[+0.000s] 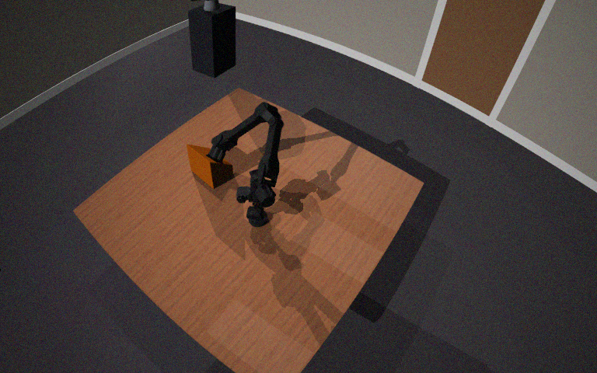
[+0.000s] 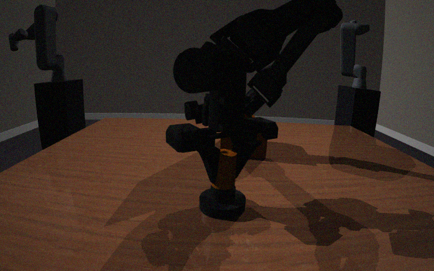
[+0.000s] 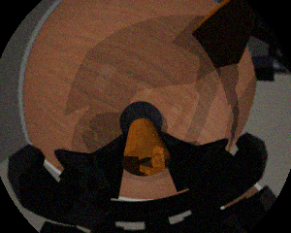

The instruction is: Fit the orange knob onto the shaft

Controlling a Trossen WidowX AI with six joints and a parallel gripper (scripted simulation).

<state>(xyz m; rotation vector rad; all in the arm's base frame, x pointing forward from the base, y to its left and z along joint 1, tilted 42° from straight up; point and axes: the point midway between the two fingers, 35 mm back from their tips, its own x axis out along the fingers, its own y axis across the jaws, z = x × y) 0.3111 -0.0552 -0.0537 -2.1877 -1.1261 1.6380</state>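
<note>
The orange knob is 20 mm above my gripper tip. The rest, counted from my gripper tip: dark round pedestal 30 mm below.
</note>
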